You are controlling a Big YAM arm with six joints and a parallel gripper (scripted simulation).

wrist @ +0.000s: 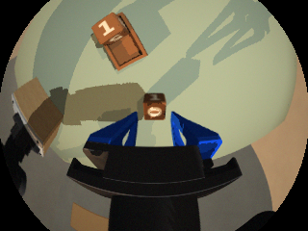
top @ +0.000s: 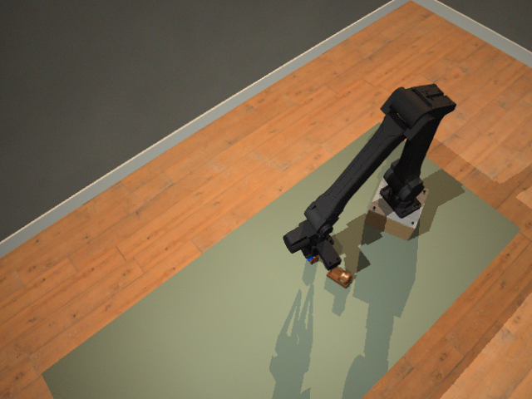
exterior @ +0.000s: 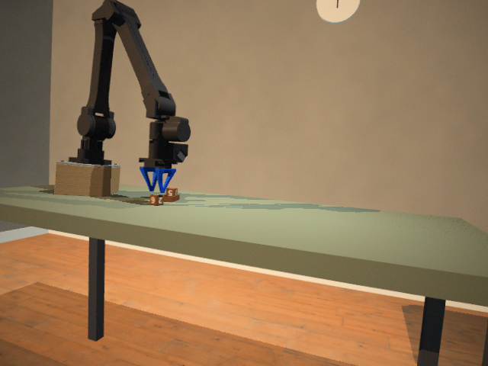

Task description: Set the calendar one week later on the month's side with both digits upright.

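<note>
My hand is 3 cm above the brown digit cube. Also, from my hand: brown tray: 10 cm to the left, 4 cm below, 4 cm behind.
</note>
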